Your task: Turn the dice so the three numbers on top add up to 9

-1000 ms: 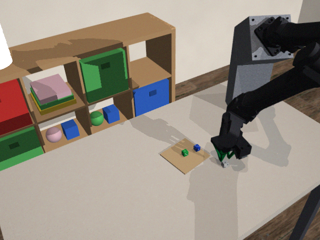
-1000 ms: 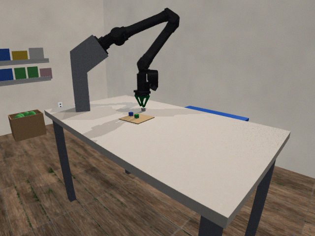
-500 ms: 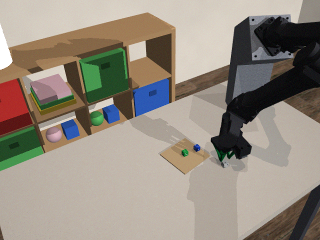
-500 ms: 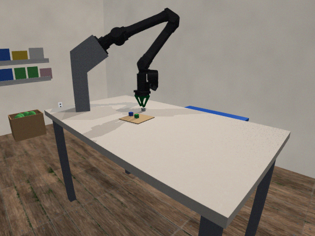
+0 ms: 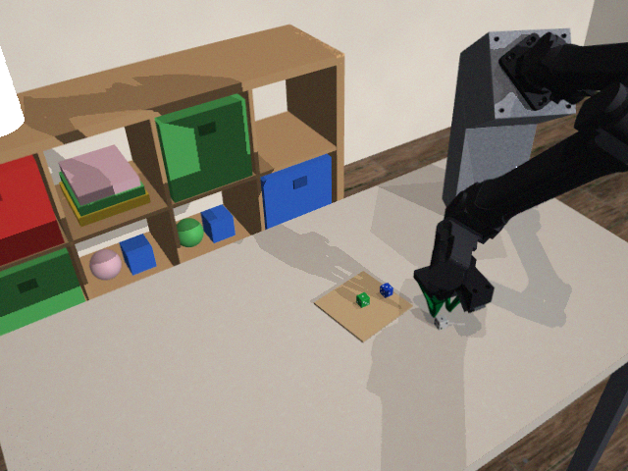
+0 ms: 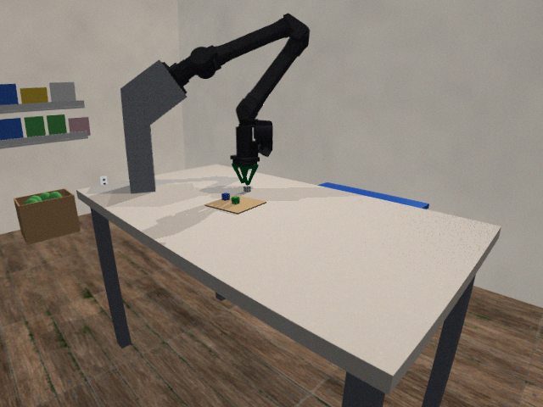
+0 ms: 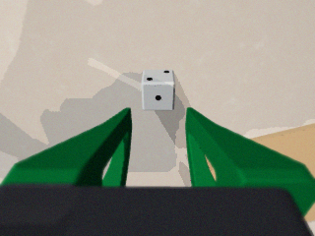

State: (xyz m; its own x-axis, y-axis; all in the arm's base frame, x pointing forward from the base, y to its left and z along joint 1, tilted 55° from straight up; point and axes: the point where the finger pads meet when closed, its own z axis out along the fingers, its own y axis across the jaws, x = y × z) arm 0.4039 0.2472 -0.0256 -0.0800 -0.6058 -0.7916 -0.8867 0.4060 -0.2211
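Right now the white die is 30 mm below my hand and 10 mm to the left of it. The rest, counted from my hand: tan mat 110 mm to the right, 100 mm ahead, 40 mm below; green die 110 mm to the right, 100 mm ahead, 20 mm below; blue die 110 mm to the right, 50 mm ahead, 20 mm below.
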